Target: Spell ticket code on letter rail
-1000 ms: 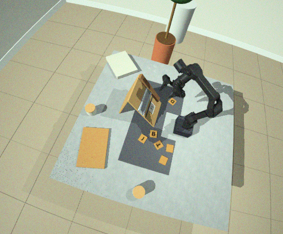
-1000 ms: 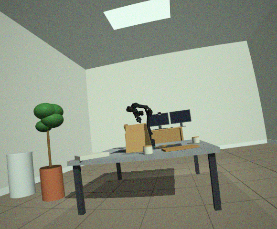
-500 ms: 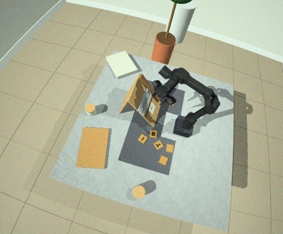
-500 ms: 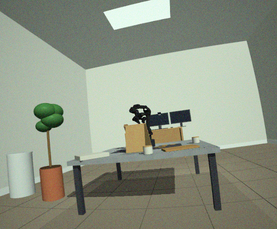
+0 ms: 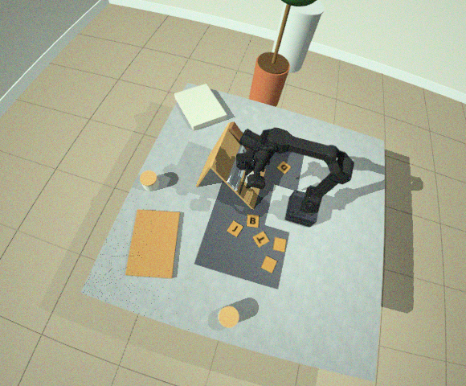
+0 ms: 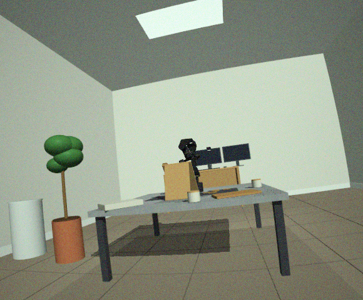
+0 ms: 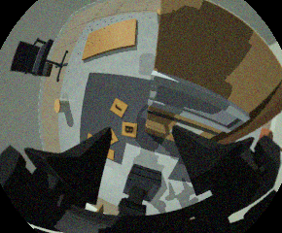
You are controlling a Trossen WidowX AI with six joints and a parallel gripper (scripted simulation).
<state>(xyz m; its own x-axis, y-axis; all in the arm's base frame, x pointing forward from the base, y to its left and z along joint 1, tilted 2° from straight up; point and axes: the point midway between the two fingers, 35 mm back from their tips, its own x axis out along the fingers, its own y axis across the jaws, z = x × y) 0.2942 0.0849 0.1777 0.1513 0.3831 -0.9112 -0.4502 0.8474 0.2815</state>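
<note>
Now: gripper tip 23 cm above the letter tile, 13 cm to the right of it and 4 cm past it. From my gripper tip the other things lie so: flat orange panel: 37 cm to the left, 25 cm ahead, 22 cm below; then dark mat: 23 cm below, 10 cm behind, 6 cm to the right; then ticket: 14 cm below, 10 cm to the right, 1 cm ahead.
</note>
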